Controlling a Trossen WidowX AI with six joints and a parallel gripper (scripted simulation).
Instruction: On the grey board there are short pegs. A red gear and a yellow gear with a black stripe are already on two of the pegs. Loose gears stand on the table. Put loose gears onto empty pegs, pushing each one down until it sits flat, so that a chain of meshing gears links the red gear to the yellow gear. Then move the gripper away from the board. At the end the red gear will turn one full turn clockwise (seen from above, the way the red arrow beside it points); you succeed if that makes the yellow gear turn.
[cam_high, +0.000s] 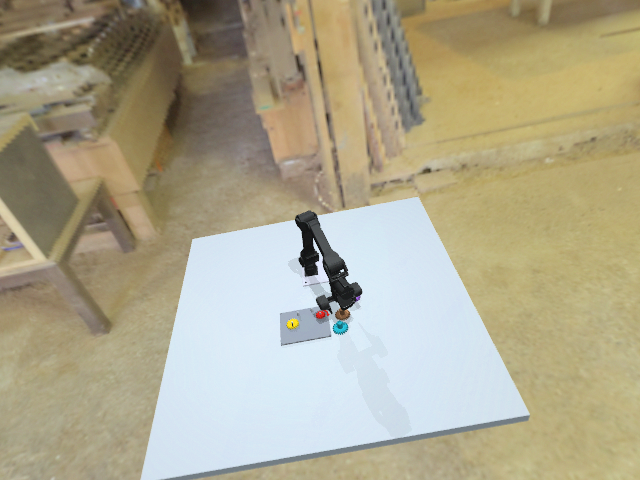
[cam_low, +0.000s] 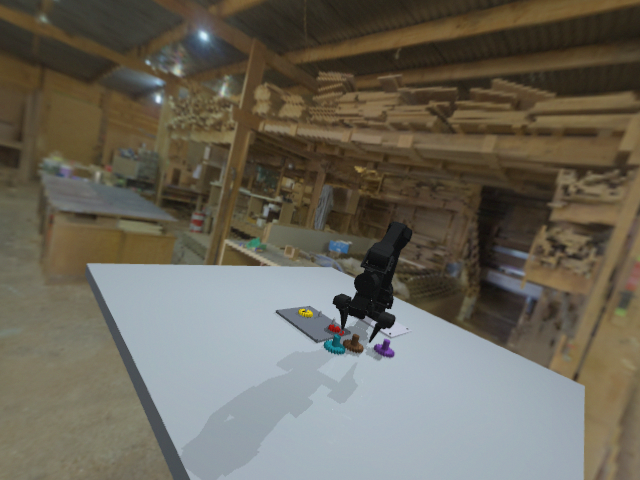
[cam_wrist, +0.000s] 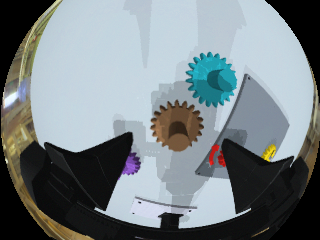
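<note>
The brown gear lies 2 cm below my gripper tip. From my gripper tip the other things lie so: red arrow (7 cm to the right, 3 cm below, 2 cm behind); then teal gear (7 cm ahead, 2 cm to the right, 2 cm below); then red gear (9 cm to the right, 2 cm below, 1 cm behind).
</note>
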